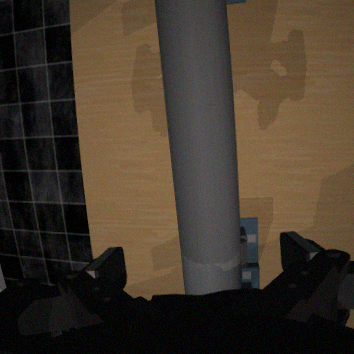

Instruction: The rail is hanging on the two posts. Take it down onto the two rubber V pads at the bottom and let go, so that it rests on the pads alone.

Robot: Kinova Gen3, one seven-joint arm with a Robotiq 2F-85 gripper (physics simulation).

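Note:
The grey rail runs from the top edge down to the gripper, leaning slightly, and hides much of what lies under it. My gripper is open and empty, with one finger on each side of the rail's near part and a gap on both sides. Blue parts with small pale squares show beside and below the rail near the right finger. A sliver of another blue part shows at the top edge. Which of these are posts or rubber V pads I cannot tell; the rail's supports are hidden under it.
The wooden table top lies below, with shadows of the arm and rail on it. Its left edge borders a dark tiled floor. A small pale thing shows at the far left, low down.

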